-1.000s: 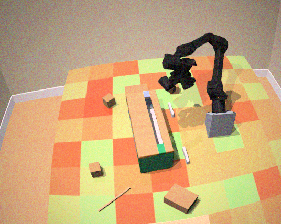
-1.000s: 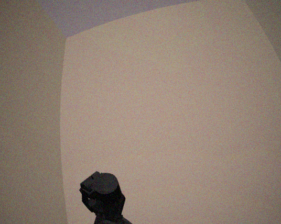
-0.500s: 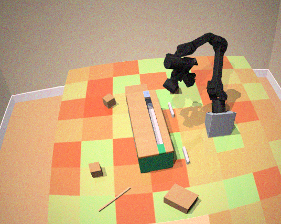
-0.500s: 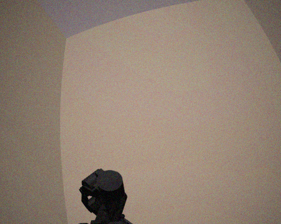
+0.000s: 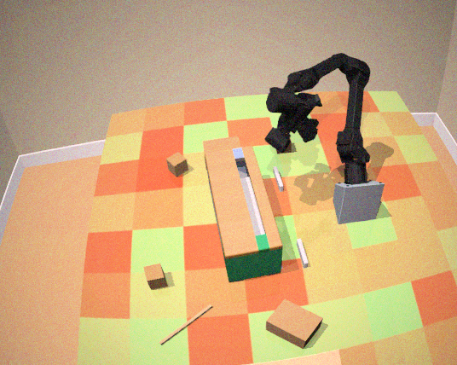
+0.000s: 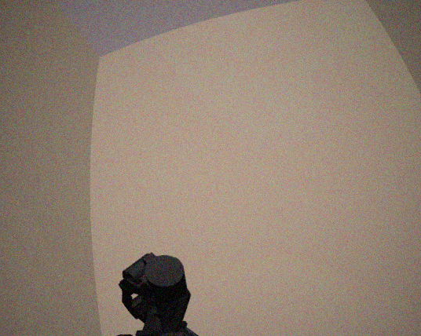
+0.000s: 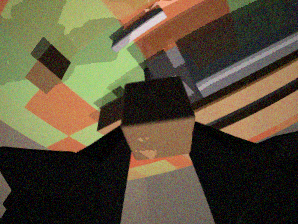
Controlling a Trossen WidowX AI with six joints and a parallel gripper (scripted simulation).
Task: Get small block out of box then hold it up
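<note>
My gripper tip is now 10 mm past the brown block, 10 mm to the right of it and 10 mm below it. Round my gripper tip: long box 90 mm ahead, 150 mm to the left, 110 mm below; thin stick 330 mm ahead, 460 mm to the left, 170 mm below.
</note>
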